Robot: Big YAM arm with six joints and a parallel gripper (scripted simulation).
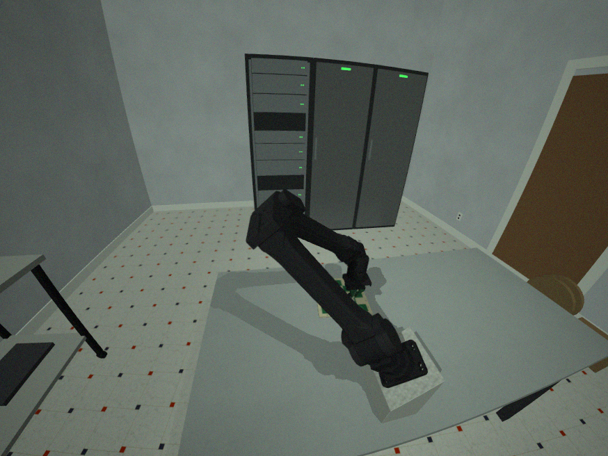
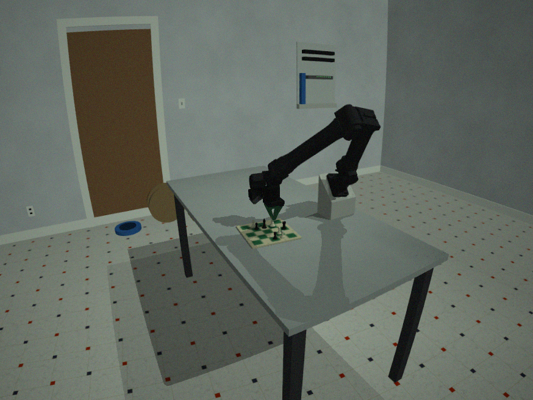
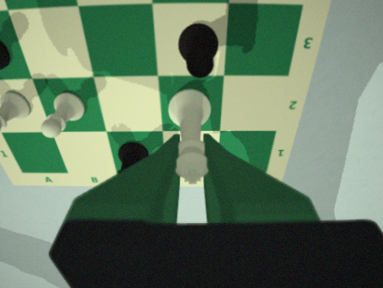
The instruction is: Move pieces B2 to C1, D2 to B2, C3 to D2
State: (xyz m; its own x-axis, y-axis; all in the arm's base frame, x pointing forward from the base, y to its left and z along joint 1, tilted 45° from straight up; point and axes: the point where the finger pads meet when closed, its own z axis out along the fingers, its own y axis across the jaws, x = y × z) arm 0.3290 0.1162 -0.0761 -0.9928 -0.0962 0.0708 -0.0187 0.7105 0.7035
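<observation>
Right now the tall white piece is 10 mm ahead of my hand and 10 mm below it. From my hand the other things lie so: chessboard 40 mm ahead, 40 mm to the left, 40 mm below.
</observation>
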